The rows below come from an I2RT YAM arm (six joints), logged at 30 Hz.
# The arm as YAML. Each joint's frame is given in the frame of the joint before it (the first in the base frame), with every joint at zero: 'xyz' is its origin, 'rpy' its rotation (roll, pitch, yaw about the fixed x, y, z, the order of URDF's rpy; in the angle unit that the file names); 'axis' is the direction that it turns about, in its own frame. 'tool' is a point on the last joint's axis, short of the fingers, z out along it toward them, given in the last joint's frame.
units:
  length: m
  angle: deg
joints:
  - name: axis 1
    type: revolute
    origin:
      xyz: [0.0, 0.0, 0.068]
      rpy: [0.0, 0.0, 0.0]
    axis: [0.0, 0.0, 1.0]
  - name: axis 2
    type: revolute
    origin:
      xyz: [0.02, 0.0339, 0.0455]
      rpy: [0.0, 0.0, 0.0]
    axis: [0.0, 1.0, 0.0]
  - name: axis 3
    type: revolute
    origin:
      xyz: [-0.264, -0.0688, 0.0]
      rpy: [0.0, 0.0, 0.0]
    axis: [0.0, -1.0, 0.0]
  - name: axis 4
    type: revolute
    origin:
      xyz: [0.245, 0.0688, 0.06]
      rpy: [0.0, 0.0, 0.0]
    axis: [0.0, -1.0, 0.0]
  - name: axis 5
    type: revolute
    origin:
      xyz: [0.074, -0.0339, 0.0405]
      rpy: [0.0, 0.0, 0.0]
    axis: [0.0, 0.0, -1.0]
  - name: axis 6
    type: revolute
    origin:
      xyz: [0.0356, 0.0, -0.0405]
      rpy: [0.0, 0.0, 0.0]
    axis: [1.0, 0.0, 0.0]
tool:
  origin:
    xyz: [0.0, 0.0, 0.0]
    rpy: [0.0, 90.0, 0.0]
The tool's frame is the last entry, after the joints.
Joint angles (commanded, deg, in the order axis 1, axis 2, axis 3, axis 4, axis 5, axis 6), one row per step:
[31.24 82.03 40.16 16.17 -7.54 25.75]
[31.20 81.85 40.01 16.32 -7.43 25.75]
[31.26 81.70 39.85 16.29 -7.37 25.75]
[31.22 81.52 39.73 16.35 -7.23 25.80]
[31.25 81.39 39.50 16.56 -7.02 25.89]
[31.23 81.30 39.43 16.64 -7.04 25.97]
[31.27 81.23 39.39 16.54 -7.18 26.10]
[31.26 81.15 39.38 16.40 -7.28 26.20]
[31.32 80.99 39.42 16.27 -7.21 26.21]
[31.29 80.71 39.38 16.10 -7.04 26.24]
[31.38 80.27 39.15 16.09 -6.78 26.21]
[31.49 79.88 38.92 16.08 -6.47 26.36]
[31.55 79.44 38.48 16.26 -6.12 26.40]
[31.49 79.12 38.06 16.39 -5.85 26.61]
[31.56 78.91 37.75 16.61 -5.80 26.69]
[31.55 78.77 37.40 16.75 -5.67 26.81]
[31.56 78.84 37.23 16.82 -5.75 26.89]
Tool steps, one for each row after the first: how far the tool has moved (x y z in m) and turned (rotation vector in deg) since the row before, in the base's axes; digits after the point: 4 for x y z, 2 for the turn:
[-0.0004 -0.0006 0.0003 0.05 -0.18 -0.14]
[-0.0008 -0.0001 -0.0002 -0.04 0.02 0.01]
[-0.0003 -0.0006 0.0003 0.05 -0.11 -0.19]
[-0.0006 -0.0003 -0.0003 0.04 -0.09 -0.20]
[-0.0002 -0.0002 0.0002 0.12 -0.04 -0.04]
[-0.0004 0.0001 0.0000 0.11 0.17 0.11]
[-0.0002 -0.0001 0.0001 0.07 0.14 0.04]
[-0.0004 0.0001 0.0008 0.02 -0.07 -0.01]
[-0.0005 -0.0006 0.0008 0.00 -0.08 -0.20]
[-0.0014 -0.0005 0.0008 -0.01 -0.25 -0.13]
[-0.0013 -0.0004 0.0006 0.07 -0.11 -0.23]
[-0.0016 -0.0009 -0.0001 0.00 -0.21 -0.27]
[-0.0011 -0.0012 -0.0006 0.07 0.03 -0.39]
[-0.0011 -0.0003 -0.0004 0.10 -0.07 -0.01]
[-0.0009 -0.0007 -0.0011 0.00 0.10 -0.18]
[-0.0003 -0.0001 -0.0012 0.00 0.21 0.05]

